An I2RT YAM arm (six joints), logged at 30 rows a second.
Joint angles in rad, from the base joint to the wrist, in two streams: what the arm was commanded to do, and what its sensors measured. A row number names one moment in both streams.
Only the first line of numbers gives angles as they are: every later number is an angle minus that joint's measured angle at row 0.
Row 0, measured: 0.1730, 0.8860, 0.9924, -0.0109, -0.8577, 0.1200
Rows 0 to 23, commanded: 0.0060, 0.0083, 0.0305, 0.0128, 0.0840, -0.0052; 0.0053, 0.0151, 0.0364, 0.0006, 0.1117, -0.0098; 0.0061, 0.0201, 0.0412, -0.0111, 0.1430, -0.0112; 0.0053, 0.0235, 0.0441, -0.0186, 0.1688, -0.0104; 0.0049, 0.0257, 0.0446, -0.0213, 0.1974, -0.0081; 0.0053, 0.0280, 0.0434, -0.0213, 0.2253, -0.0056; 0.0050, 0.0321, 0.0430, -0.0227, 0.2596, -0.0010; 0.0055, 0.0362, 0.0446, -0.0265, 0.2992, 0.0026; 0.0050, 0.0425, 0.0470, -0.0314, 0.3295, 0.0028; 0.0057, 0.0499, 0.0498, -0.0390, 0.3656, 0.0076; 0.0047, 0.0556, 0.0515, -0.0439, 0.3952, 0.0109; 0.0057, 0.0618, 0.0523, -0.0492, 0.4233, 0.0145; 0.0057, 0.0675, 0.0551, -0.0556, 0.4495, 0.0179; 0.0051, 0.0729, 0.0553, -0.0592, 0.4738, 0.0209; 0.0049, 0.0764, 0.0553, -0.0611, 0.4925, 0.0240; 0.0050, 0.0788, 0.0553, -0.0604, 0.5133, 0.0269; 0.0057, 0.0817, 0.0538, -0.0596, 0.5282, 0.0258; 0.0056, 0.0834, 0.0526, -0.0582, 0.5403, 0.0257; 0.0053, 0.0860, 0.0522, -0.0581, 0.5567, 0.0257; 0.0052, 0.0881, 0.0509, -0.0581, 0.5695, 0.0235; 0.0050, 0.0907, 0.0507, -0.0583, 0.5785, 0.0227; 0.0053, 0.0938, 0.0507, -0.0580, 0.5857, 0.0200; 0.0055, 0.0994, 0.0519, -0.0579, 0.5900, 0.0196; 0.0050, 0.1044, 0.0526, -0.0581, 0.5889, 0.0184
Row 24, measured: 0.0000, 0.0820, 0.0488, 0.0012, 0.5313, 0.0339
